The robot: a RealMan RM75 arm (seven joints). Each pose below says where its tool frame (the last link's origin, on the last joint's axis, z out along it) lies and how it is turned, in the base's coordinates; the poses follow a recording.
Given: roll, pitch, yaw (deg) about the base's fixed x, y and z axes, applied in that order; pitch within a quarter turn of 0, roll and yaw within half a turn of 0; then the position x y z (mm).
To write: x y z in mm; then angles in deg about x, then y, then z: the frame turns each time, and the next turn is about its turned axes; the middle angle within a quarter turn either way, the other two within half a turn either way. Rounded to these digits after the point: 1 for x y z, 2 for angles.
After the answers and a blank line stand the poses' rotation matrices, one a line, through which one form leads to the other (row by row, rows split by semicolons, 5 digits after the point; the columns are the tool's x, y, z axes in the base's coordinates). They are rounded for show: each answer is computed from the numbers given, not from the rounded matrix.
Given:
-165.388, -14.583, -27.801, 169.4, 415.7, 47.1
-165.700, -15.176, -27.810, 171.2, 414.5, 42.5
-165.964, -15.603, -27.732, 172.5, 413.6, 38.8
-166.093, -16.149, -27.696, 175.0, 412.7, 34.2
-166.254, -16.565, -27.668, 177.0, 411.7, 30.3
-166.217, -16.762, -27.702, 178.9, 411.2, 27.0
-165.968, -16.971, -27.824, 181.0, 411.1, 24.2
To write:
169.4, 415.7, 47.1, -173.33, 19.46, 24.78
171.2, 414.5, 42.5, -173.89, 19.85, 24.82
172.5, 413.6, 38.8, -174.30, 20.11, 24.79
175.0, 412.7, 34.2, -174.65, 20.53, 24.74
177.0, 411.7, 30.3, -174.98, 20.83, 24.73
178.9, 411.2, 27.0, -175.04, 21.02, 24.74
181.0, 411.1, 24.2, -174.93, 21.32, 24.77

0.85608 -0.39513 0.33318; -0.45138 -0.88559 0.10952; 0.25178 -0.24414 -0.93648
0.85365 -0.39489 0.33961; -0.45027 -0.88726 0.10012; 0.26178 -0.23839 -0.93522
0.85252 -0.39370 0.34383; -0.44819 -0.88906 0.09325; 0.26897 -0.23359 -0.93439
0.85049 -0.39197 0.35076; -0.44644 -0.89054 0.08733; 0.27814 -0.23086 -0.93239
0.84890 -0.39105 0.35561; -0.44508 -0.89174 0.08185; 0.28510 -0.22776 -0.93104
0.84776 -0.39065 0.35874; -0.44512 -0.89182 0.08073; 0.28840 -0.22812 -0.92994
0.84587 -0.39024 0.36361; -0.44643 -0.89103 0.08226; 0.29189 -0.23191 -0.92791

